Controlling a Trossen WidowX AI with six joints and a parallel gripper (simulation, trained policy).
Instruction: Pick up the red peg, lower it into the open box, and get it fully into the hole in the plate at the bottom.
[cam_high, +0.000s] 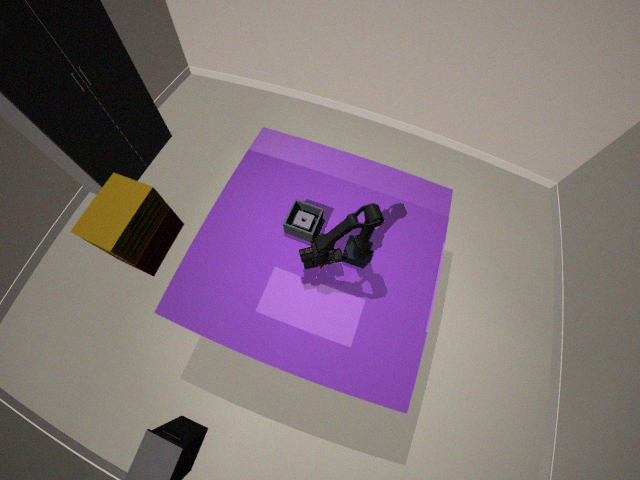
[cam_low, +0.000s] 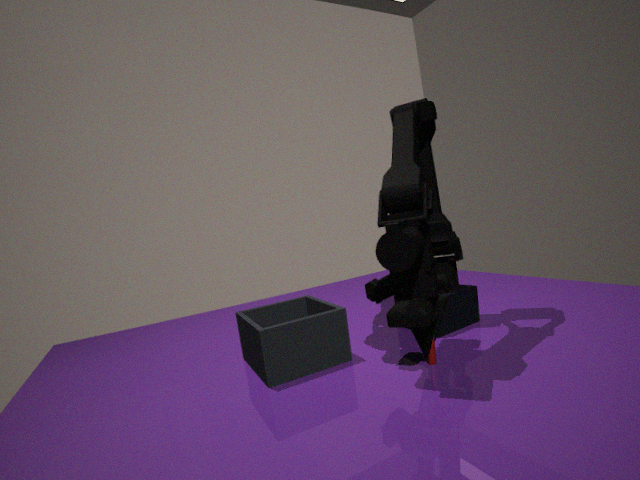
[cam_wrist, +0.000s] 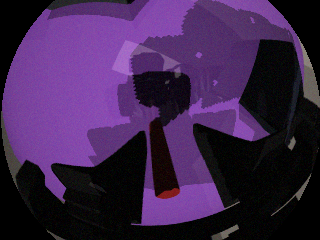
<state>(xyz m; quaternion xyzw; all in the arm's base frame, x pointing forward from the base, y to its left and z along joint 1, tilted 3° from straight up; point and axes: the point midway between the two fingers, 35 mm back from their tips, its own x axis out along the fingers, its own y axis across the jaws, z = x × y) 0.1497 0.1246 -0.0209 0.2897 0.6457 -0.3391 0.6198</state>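
Now: gripper tip 20 mm below the red peg, 10 mm to the right of it and 10 mm short of it. From my gripper tip the other things lie so: dark grey box (190 mm ahead, 170 mm to the right); then grey plate (190 mm ahead, 170 mm to the right, 20 mm above).
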